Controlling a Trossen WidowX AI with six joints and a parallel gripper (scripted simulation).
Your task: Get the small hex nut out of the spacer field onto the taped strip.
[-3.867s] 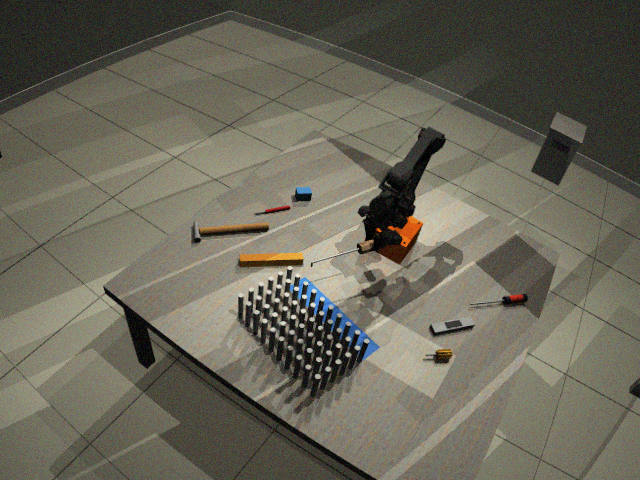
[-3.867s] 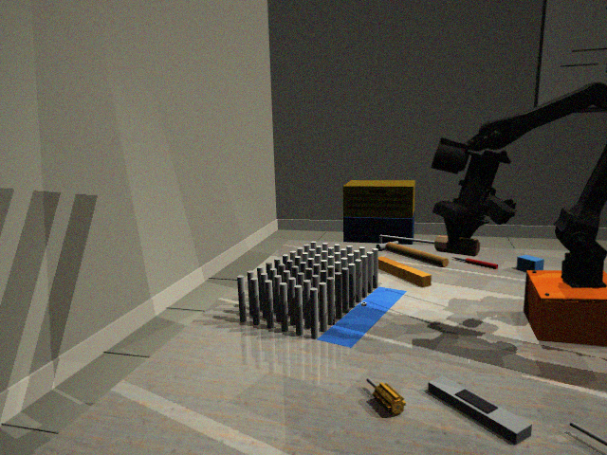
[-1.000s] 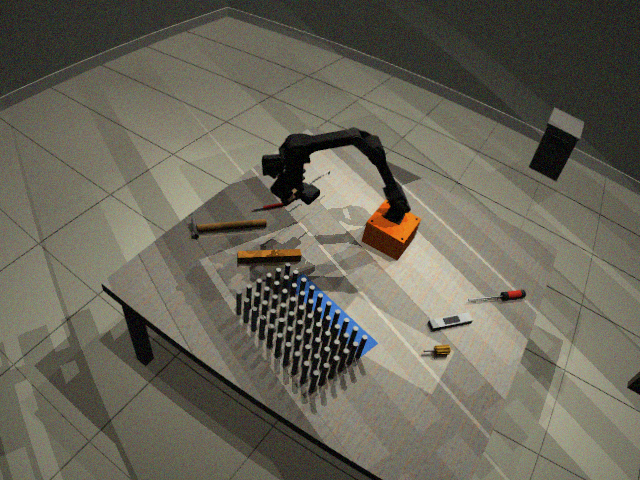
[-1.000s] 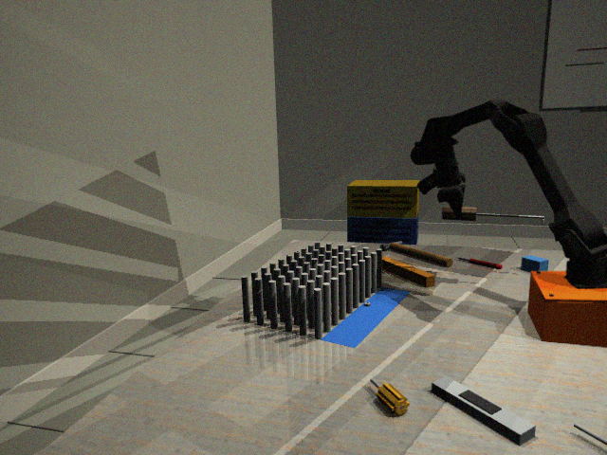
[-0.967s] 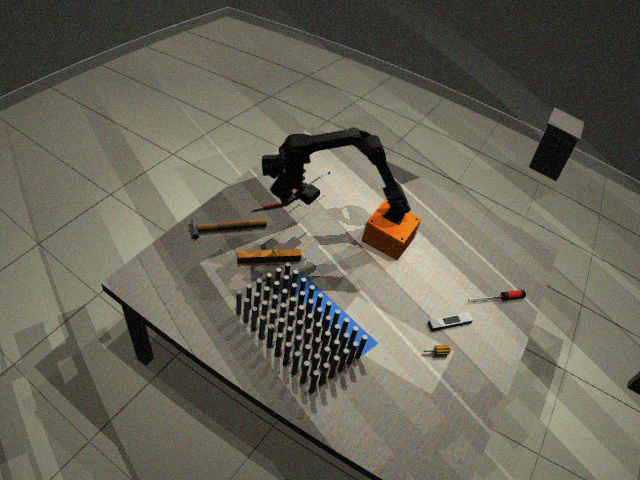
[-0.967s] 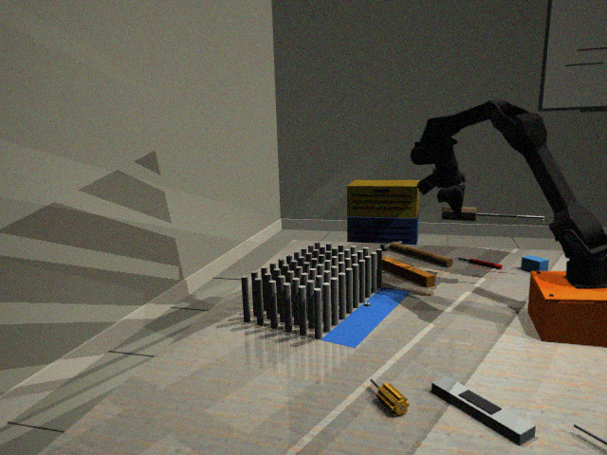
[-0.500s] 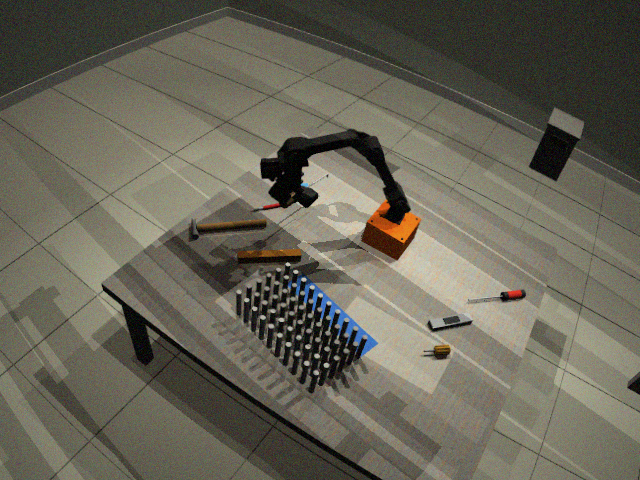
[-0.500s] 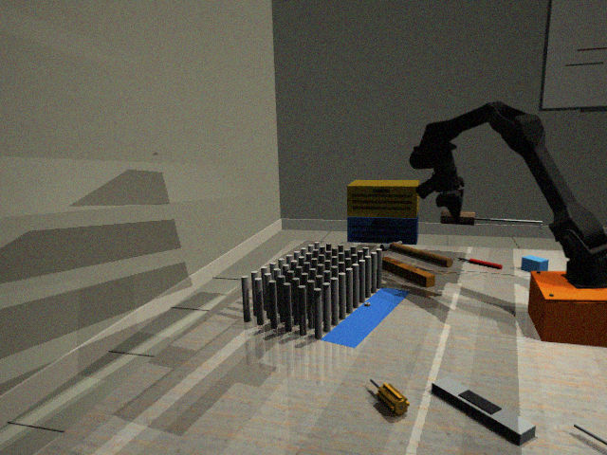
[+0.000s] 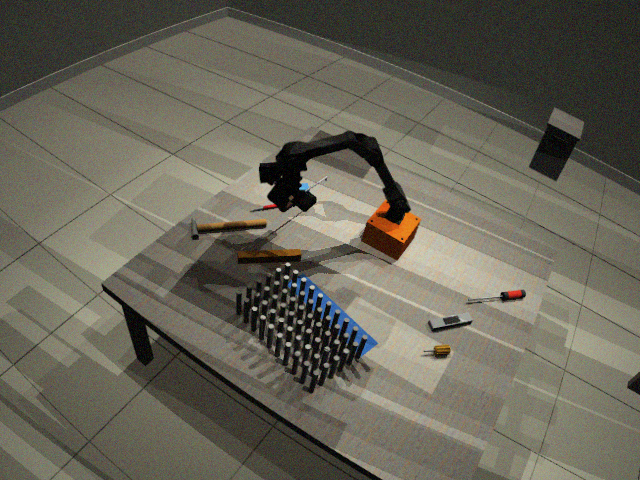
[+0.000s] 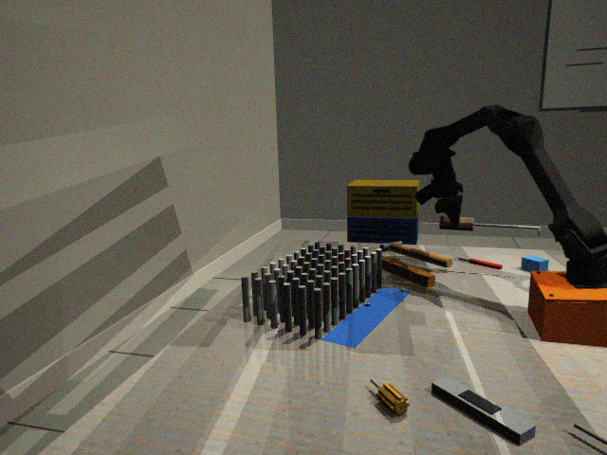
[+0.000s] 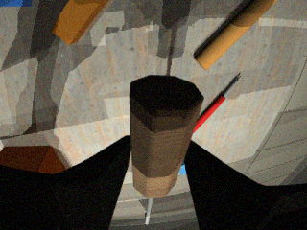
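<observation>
My gripper tip is now 10 cm past the wooden-handled tool and 2 cm to the right of it. From my gripper tip the other things lie so: hex nut: 25 cm ahead, 25 cm to the left, 15 cm below; then orange bar: 14 cm ahead, 1 cm to the left, 14 cm below; then blue cube: 24 cm behind, 6 cm to the right, 13 cm below.
</observation>
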